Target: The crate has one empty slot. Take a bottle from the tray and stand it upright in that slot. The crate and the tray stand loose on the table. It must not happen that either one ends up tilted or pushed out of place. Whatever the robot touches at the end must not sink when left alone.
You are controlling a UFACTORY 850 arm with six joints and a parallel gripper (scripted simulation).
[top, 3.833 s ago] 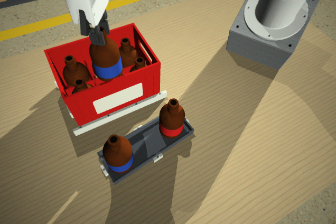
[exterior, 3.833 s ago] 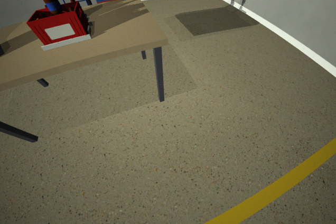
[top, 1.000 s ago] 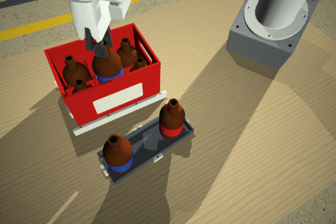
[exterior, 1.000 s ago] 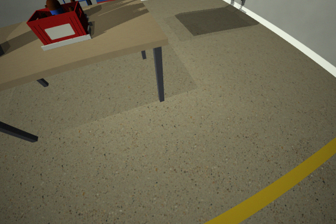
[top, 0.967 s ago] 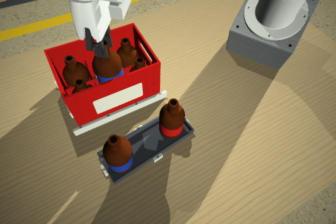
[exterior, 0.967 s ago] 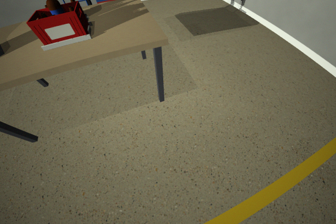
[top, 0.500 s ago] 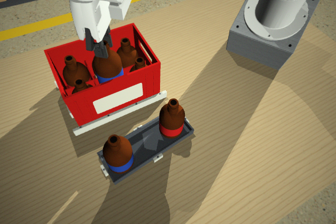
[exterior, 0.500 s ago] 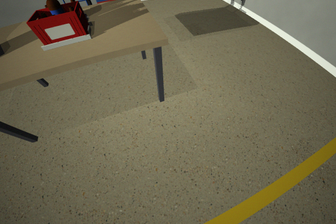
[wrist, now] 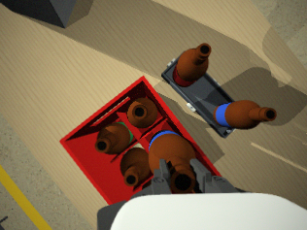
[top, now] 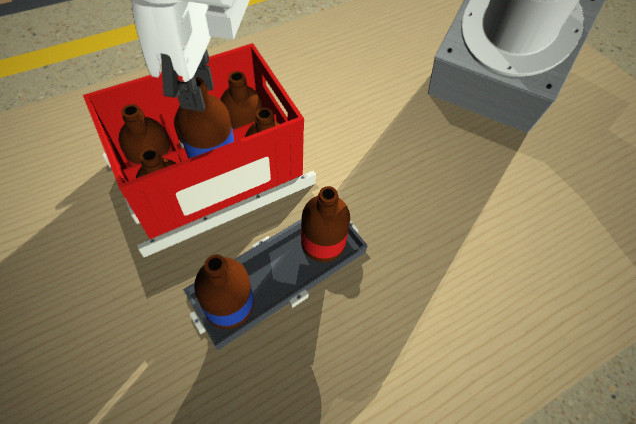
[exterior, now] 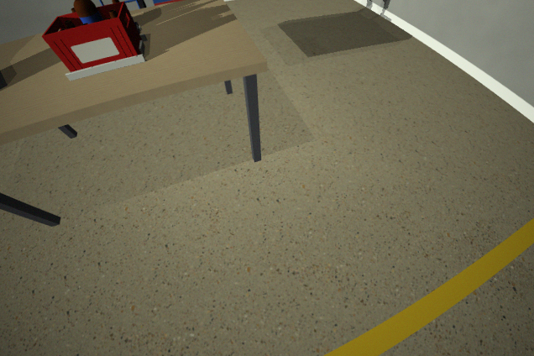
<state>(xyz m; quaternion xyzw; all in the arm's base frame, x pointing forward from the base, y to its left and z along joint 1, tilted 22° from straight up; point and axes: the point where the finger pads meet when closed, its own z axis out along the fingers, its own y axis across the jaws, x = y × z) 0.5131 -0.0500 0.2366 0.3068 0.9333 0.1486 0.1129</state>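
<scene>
Right now the red crate is 17 cm below my hand and 4 cm to the right of it. Also, from my hand: grey tray (24 cm below, 18 cm to the left, 4 cm behind); blue-banded bottle (20 cm to the left, 17 cm below, 5 cm ahead).
</scene>
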